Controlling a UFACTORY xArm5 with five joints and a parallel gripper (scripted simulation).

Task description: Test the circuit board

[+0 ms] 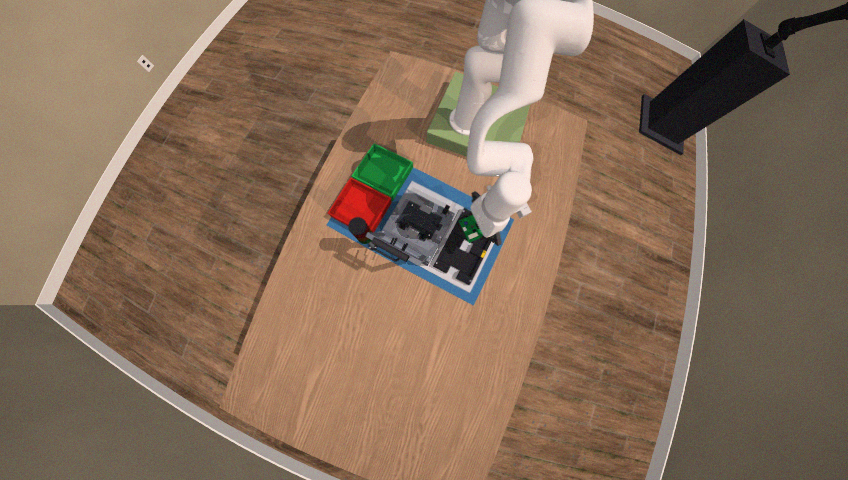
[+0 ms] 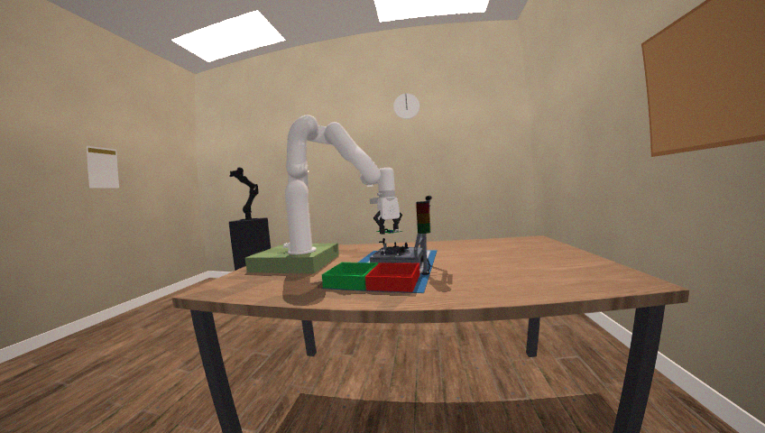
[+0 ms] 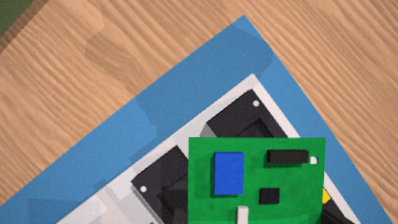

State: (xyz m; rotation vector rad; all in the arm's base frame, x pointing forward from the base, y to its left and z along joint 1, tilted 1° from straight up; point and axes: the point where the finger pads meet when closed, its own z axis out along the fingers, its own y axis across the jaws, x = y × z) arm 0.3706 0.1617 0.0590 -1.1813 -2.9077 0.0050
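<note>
Right now the green circuit board is right at my hand. From my hand the other things lie so: clear lid 16 cm ahead, 19 cm to the right, 6 cm above; then red bin 7 cm ahead, 38 cm to the right, 11 cm below; then green bin 8 cm behind, 36 cm to the right, 11 cm below.
</note>
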